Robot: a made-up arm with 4 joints.
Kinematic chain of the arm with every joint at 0, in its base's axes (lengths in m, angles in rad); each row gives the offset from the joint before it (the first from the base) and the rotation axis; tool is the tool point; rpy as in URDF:
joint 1: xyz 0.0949 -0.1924 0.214 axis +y
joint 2: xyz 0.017 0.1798 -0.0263 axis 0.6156 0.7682 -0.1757
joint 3: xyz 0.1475 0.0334 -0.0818 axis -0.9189 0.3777 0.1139
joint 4: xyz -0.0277 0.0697 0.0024 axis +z
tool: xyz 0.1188 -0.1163 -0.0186 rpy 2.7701 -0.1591 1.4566
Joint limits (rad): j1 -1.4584..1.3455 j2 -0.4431..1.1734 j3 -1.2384..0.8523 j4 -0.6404..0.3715
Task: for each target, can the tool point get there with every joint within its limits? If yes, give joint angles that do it. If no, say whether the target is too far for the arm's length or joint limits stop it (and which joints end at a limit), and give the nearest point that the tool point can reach.
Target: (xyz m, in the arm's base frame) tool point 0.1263 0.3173 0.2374
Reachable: no: joint limits stop it (at a limit: joint 1, joint 2, joint 3, joint 4) | nearest point 0.3150 0.1265 0.2008 | short by 0.271 m
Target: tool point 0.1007 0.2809 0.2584
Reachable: no: joint limits stop it (at a limit: joint 1, joint 2, joint 3, joint 4) | nearest point 0.3150 0.1265 0.2008 | short by 0.270 m
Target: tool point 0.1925 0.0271 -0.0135
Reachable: yes | joints -0.1244 1.0251 -0.1233 -0.3639
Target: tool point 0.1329 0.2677 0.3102
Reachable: no: joint limits stop it (at a limit: joint 1, joint 2, joint 3, joint 4) | nearest point 0.3150 0.1265 0.2008 | short by 0.255 m
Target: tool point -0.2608 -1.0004 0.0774
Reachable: no: too far | nearest point -0.0076 -0.0694 0.0326 | short by 0.966 m
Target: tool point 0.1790 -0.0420 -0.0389
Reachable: yes | joints 0.7304 0.0568 0.0800 -0.1571
